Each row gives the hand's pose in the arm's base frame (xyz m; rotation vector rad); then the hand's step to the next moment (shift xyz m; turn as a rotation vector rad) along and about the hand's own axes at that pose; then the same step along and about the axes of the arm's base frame.
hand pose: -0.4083 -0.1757 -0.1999 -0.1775 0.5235 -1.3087
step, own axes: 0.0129 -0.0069 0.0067 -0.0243 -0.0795 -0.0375
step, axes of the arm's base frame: -0.0008 -0.0152 0.0052 -0.0906 0.0082 0.0066
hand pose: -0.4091 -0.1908 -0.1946 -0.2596 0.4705 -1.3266
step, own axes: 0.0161 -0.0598 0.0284 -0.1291 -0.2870 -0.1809
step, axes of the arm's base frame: -0.0358 -0.0318 0.0485 -0.3554 0.0735 -0.0088
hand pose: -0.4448 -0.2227 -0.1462 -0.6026 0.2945 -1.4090
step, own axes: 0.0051 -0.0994 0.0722 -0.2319 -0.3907 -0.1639
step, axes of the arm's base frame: -0.0432 0.0062 0.1149 -0.4487 0.1727 0.0466
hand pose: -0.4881 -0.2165 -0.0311 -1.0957 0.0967 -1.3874
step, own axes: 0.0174 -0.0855 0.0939 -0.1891 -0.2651 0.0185
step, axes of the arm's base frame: 0.0019 0.0547 0.1159 -0.2304 0.2148 0.0846
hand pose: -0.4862 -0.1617 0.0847 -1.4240 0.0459 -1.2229
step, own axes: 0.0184 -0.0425 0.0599 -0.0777 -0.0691 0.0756
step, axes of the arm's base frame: 0.0228 0.0430 0.0580 -0.0256 0.1240 0.0222
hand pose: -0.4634 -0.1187 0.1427 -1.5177 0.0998 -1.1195
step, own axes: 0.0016 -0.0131 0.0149 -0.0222 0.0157 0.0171
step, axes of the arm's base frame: 0.0043 0.0138 0.0137 0.0076 0.0212 -0.0229
